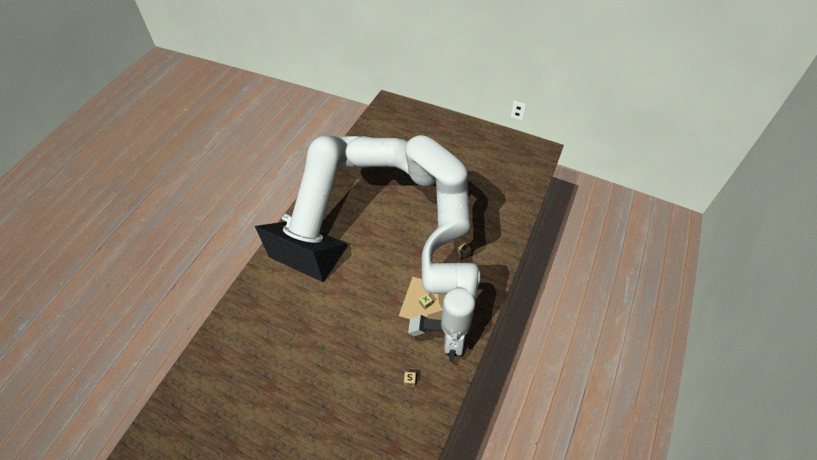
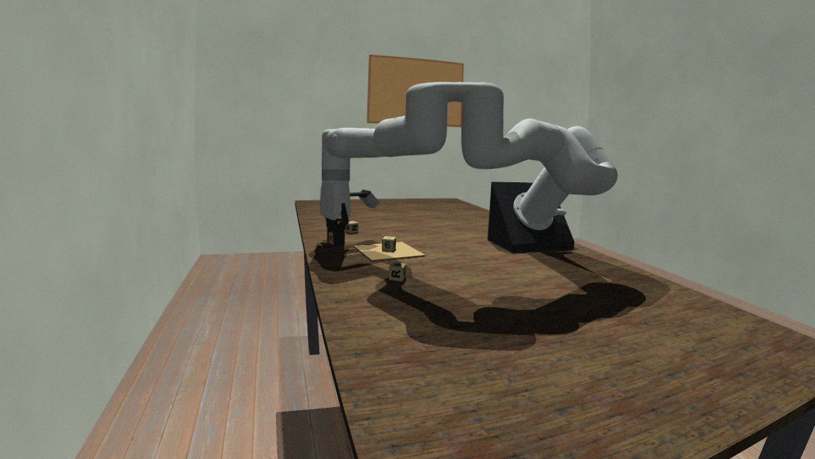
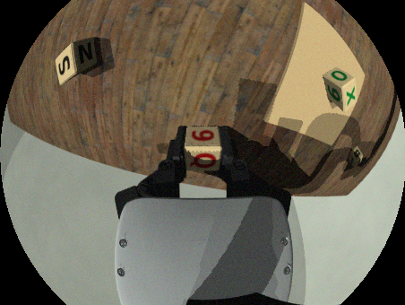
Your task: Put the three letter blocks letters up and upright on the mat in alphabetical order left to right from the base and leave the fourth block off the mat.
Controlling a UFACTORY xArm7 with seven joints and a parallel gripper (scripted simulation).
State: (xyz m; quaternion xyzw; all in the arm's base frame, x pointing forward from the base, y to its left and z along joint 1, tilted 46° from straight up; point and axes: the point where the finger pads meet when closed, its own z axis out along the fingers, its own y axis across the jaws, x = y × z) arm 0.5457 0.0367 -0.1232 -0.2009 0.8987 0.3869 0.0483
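The red-marked block lies 10 mm below my hand. The rest, counted from my hand: S block 60 mm behind, 140 mm to the right, 10 mm below; then tan mat 130 mm behind, 100 mm to the left, 20 mm below.
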